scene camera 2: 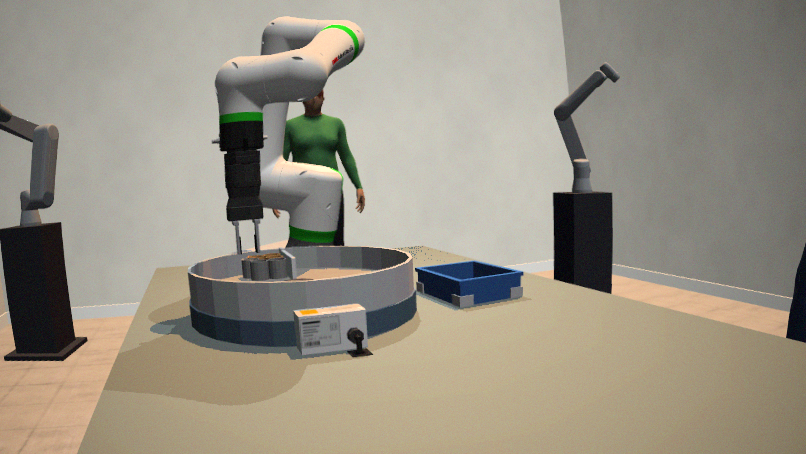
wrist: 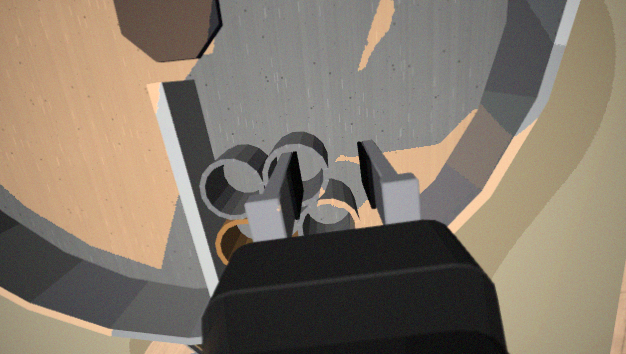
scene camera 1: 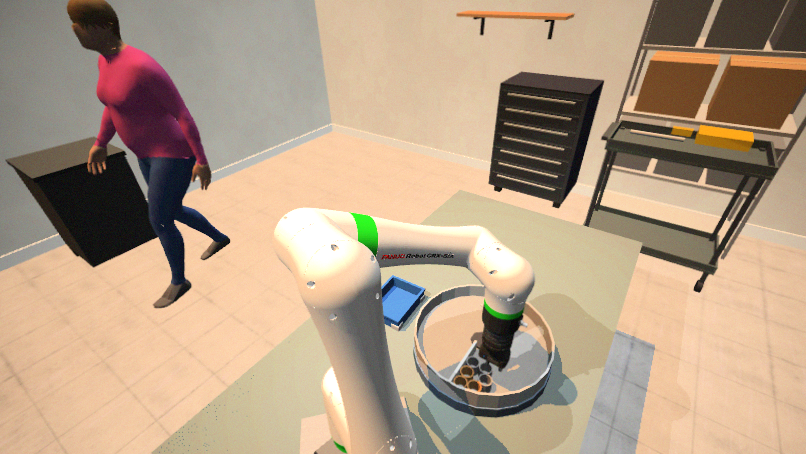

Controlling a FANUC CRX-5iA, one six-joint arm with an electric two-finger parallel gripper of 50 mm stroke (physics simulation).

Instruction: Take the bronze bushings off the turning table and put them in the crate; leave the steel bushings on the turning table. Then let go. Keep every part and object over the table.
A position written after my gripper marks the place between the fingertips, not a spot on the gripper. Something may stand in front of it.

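Note:
You'd find my gripper at [scene camera 2: 248, 253], and I can see my gripper in the wrist view too [wrist: 329, 167], plus in scene camera 1 [scene camera 1: 494, 365]. There's also a blue crate [scene camera 2: 463, 284], and scene camera 1 shows me the crate as well [scene camera 1: 400, 298].

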